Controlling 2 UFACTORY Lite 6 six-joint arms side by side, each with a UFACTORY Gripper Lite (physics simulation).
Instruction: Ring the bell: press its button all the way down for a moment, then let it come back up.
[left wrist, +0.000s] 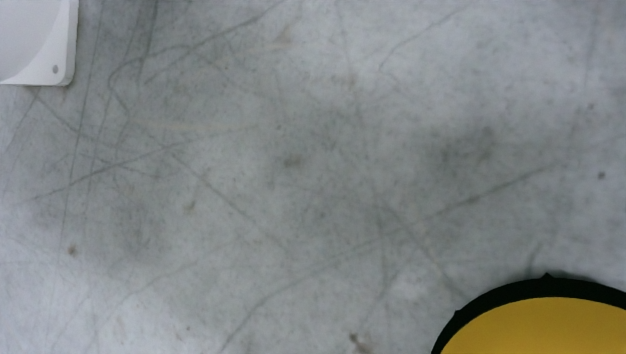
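Frame: origin at the left arm's base, x ahead, y left, z up, level; centimetres.
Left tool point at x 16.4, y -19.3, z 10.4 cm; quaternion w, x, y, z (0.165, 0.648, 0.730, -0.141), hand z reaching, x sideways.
A point is followed by its place in that frame.
The bell shows in part at the lower right corner of the left wrist view: a yellow dome (545, 327) @(x 13.6, y -19.9, z 3.1 cm) with a black rim (505, 291) @(x 13.3, y -20.9, z 1.4 cm) around it. The rest of the bell, with its button, is cut off by the frame's edge. Neither gripper's fingers show in this view, so where they are relative to the bell cannot be told.
A white object (64, 55) @(x 6.2, y -43.2, z 0.5 cm) with a rounded corner, a small grey dot and a curved inner edge shows in part at the upper left corner. The grey table top (300, 200) @(x 11.8, y -28.8, z 0.0 cm) is marked with dark scratches and spots.
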